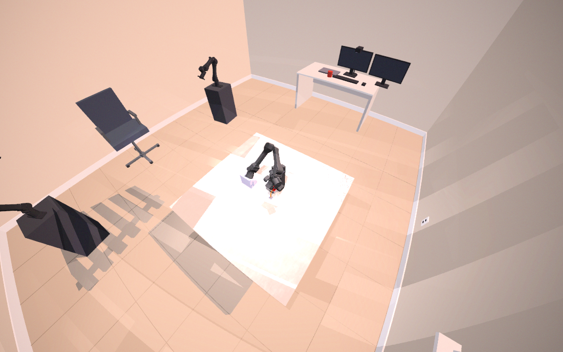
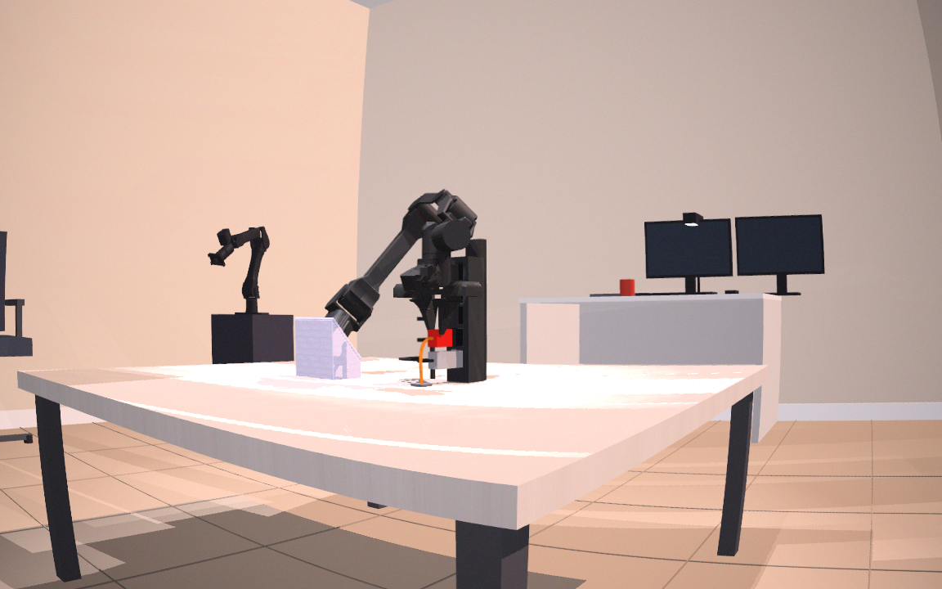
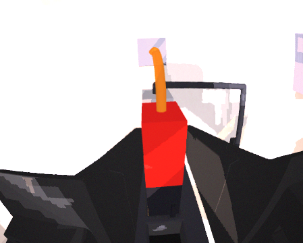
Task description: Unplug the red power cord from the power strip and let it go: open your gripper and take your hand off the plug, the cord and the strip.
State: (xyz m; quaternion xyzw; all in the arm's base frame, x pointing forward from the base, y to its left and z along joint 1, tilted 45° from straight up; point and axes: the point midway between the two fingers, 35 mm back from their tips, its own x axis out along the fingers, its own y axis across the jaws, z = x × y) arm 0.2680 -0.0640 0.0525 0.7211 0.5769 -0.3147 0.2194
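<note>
Right now the red plug is 3 cm to the left of my gripper tip.
</note>
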